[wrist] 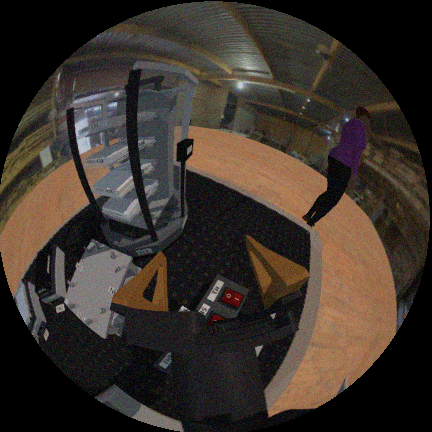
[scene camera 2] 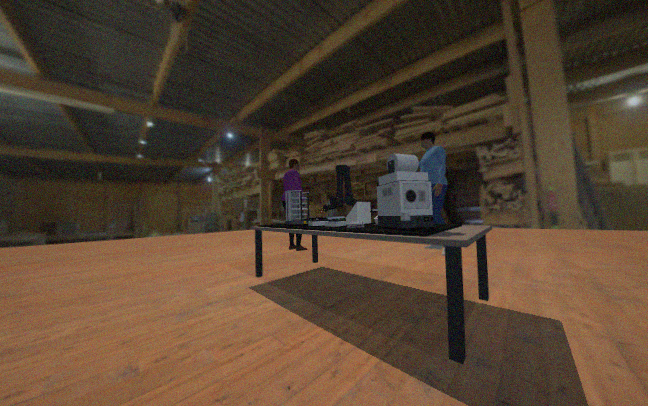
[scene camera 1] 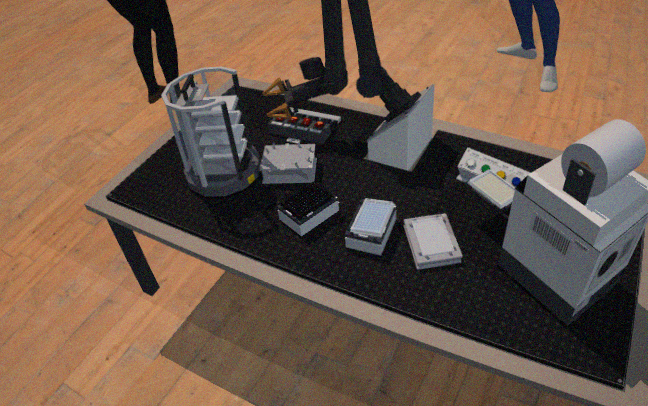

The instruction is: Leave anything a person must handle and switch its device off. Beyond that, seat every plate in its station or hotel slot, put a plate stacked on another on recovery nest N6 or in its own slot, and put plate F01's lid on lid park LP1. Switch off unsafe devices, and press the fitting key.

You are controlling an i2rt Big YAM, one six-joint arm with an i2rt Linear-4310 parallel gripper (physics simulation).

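Pixels of known places: gripper, fingertip midpoint: [wrist: 202, 247] [scene camera 2: 316, 210] [scene camera 1: 265, 104]; arm's base, link origin: [scene camera 2: 359, 208] [scene camera 1: 404, 108].
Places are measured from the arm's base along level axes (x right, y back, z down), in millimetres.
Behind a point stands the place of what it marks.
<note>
My gripper [scene camera 1: 268, 104] {x 433, y -156, z 6 mm} [wrist: 202, 247] {x 433, y -156, z 6 mm} is open and empty, above the left end of the switch box [scene camera 1: 300, 131] {x 330, y -117, z 110 mm} with its red rocker switches; one switch reads TH. The plate hotel [scene camera 1: 216, 186] {x 404, y -476, z 103 mm} [wrist: 150, 246] {x 414, y -265, z 108 mm} stands left of it with plates on its shelves. Recovery nest N6 [scene camera 1: 289, 162] {x 247, y -301, z 85 mm} [wrist: 97, 287] {x 277, y -259, z 85 mm} has no plate on it. In scene camera 1, a black plate [scene camera 1: 309, 201] {x 93, y -429, z 78 mm} and a pale blue plate [scene camera 1: 372, 216] {x -94, y -410, z 73 mm} sit on stations. A white-topped unit [scene camera 1: 433, 237] {x -258, y -376, z 110 mm} lies right of them. A pale plate [scene camera 1: 492, 188] {x -360, y -220, z 21 mm} lies tilted against the key panel [scene camera 1: 468, 170] {x -254, y -89, z 94 mm}.
A large machine with a roll [scene camera 1: 552, 260] {x -571, y -436, z -15 mm} [scene camera 2: 402, 197] {x -667, y -469, z -35 mm} stands at the right end. A white wedge-shaped housing [scene camera 1: 421, 132] {x -62, y -1, z 72 mm} [scene camera 2: 359, 214] {x -61, y -75, z 60 mm} stands near the arm's base. A person in purple [wrist: 350, 142] [scene camera 2: 291, 181] and one in blue [scene camera 2: 436, 167] stand beyond the table.
</note>
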